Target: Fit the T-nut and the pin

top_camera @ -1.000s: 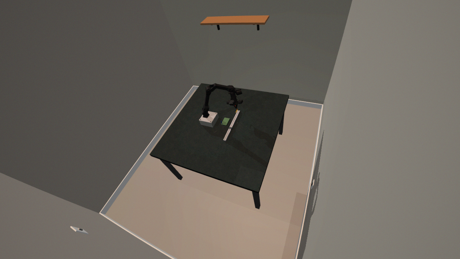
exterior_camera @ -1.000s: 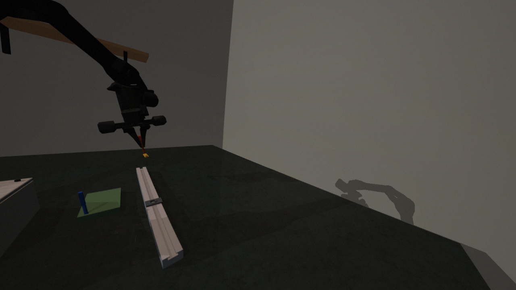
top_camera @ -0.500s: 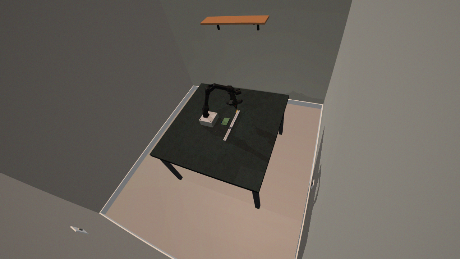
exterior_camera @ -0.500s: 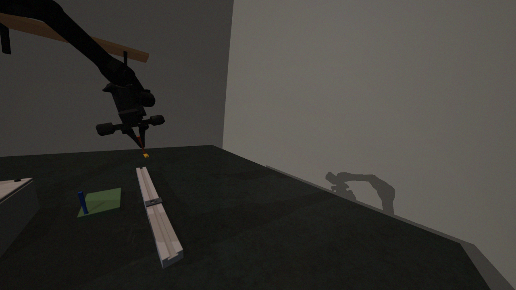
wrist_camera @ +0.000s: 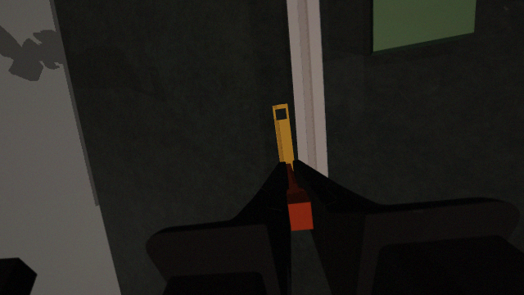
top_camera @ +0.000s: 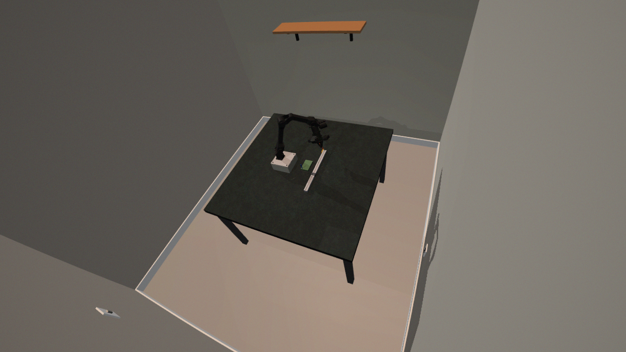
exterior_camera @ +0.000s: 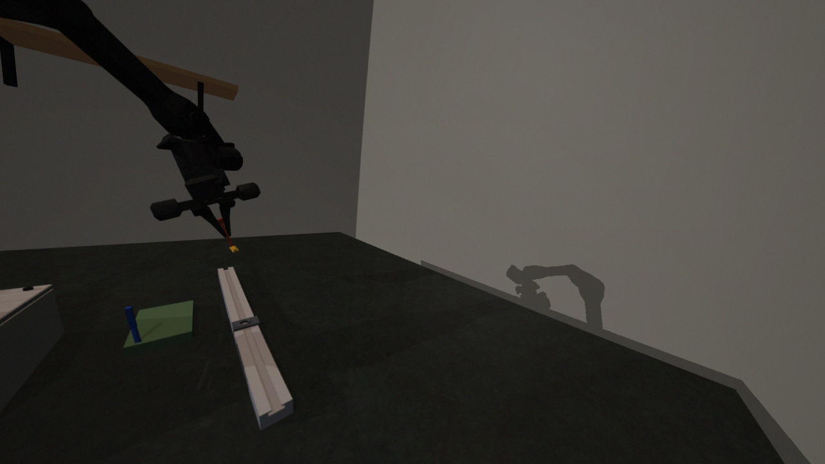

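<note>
Right now the brass T-nut is 20 mm to the right of my gripper tip. Round my gripper tip: aluminum rail 200 mm to the right, 100 mm below; green tray 160 mm to the right, 110 mm behind, 100 mm below; blue pin 190 mm to the right, 130 mm behind, 80 mm below.
</note>
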